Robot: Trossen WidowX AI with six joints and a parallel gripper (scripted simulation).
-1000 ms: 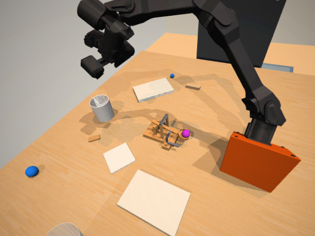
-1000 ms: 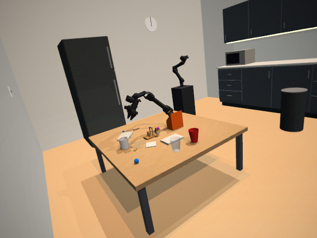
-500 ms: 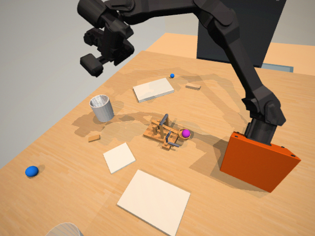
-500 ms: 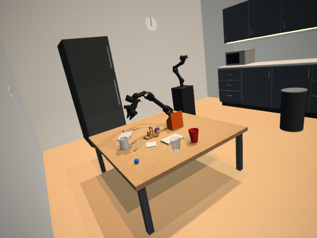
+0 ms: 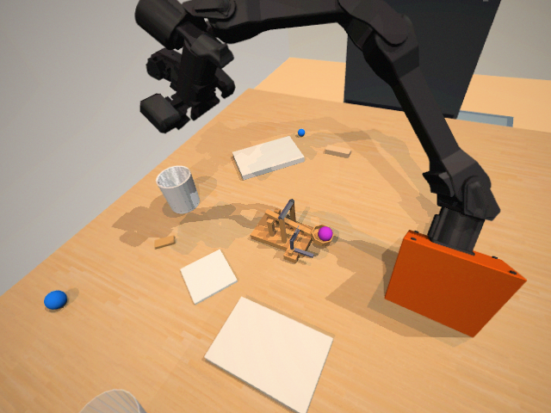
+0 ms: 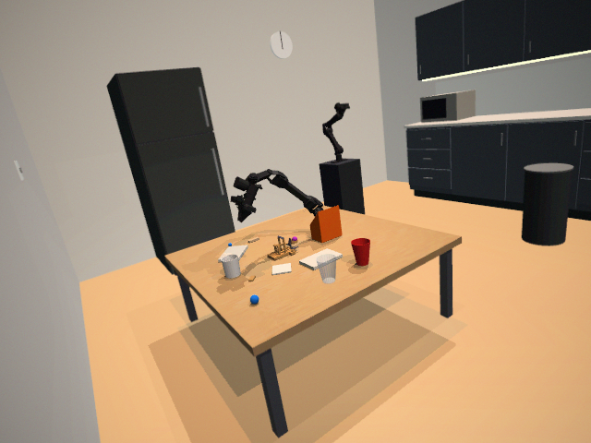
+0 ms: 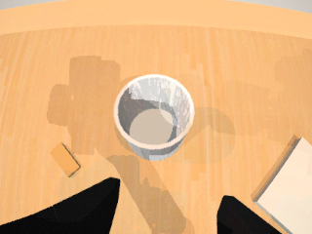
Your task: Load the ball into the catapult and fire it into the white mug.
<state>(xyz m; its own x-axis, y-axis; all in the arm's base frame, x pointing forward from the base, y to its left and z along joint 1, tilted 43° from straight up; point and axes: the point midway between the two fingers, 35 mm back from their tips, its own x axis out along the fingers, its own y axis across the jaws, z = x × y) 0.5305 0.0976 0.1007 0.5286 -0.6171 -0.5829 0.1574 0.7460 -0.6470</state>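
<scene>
My gripper tip is now 32 cm past the purple ball, 1 cm to the right of it and 21 cm above it. Round my gripper tip: wooden catapult 25 cm behind, 3 cm to the left, 22 cm below; then white mug 10 cm ahead, 1 cm to the left, 24 cm below; then clear cup 19 cm behind, 47 cm to the left, 24 cm below.
</scene>
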